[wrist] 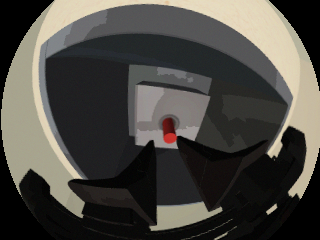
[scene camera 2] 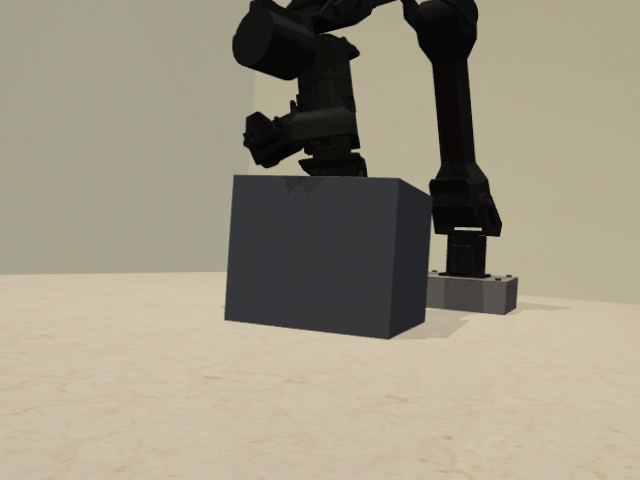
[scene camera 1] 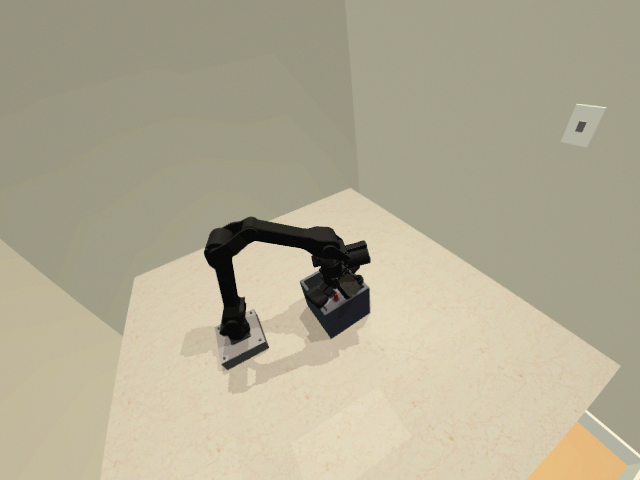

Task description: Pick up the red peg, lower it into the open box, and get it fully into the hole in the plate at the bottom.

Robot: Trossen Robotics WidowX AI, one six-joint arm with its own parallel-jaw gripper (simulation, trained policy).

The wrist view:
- gripper: 165,141
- dark box: 88,71
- light grey plate: 154,102
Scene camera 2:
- dark box: 344,255
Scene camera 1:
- gripper: 335,291
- dark box: 336,320
